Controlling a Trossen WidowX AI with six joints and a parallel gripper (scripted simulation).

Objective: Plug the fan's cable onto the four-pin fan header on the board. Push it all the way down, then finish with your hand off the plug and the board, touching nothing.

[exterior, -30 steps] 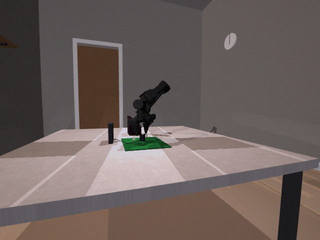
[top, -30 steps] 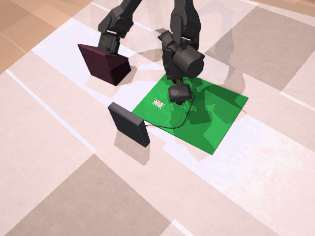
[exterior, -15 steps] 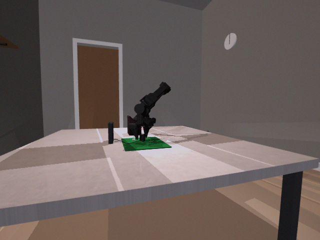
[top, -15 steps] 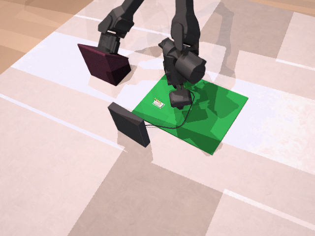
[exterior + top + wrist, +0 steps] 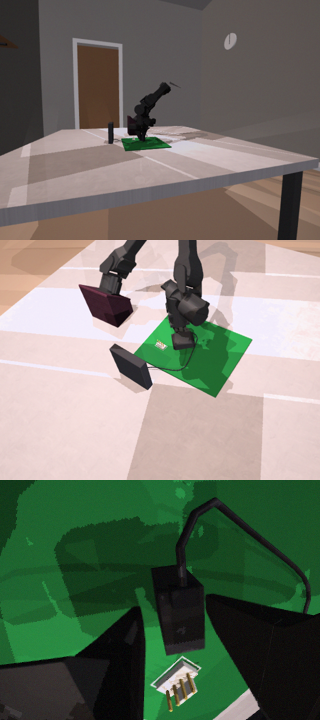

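Right now my gripper tip is 4 cm short of the green board and 3 cm above it. Round my gripper tip: black plug: 1 cm above; then fan header: 6 cm behind, 3 cm to the right, 2 cm below; then black fan: 8 cm behind, 17 cm to the right, 4 cm above.
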